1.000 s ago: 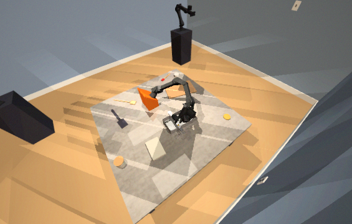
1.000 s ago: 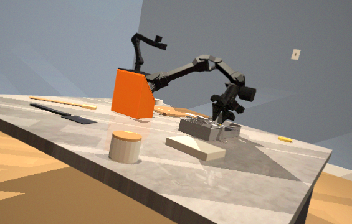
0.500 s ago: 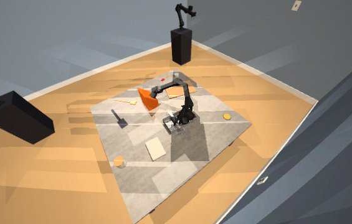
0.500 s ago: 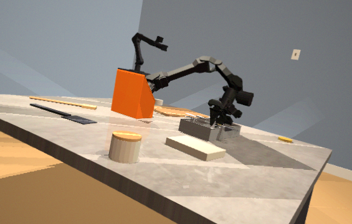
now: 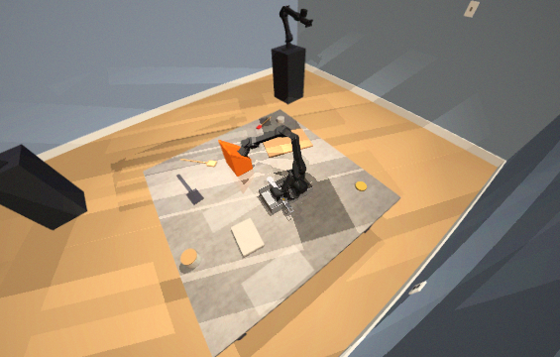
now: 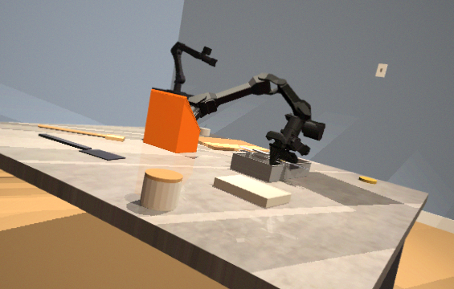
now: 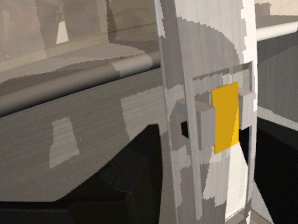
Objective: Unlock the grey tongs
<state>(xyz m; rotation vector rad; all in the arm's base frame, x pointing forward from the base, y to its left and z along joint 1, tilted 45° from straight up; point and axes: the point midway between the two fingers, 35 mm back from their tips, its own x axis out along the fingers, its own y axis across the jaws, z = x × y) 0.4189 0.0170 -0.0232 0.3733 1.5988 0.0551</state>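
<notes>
The roasting tin is 8 cm to the left of my gripper tip and 3 cm behind it. Round my gripper tip: yellow lock piece: 3 cm ahead, 3 cm above, 1 cm to the left; cream slab: 28 cm to the right, 5 cm ahead, 2 cm below; lidded jar: 57 cm to the right, 4 cm behind.
</notes>
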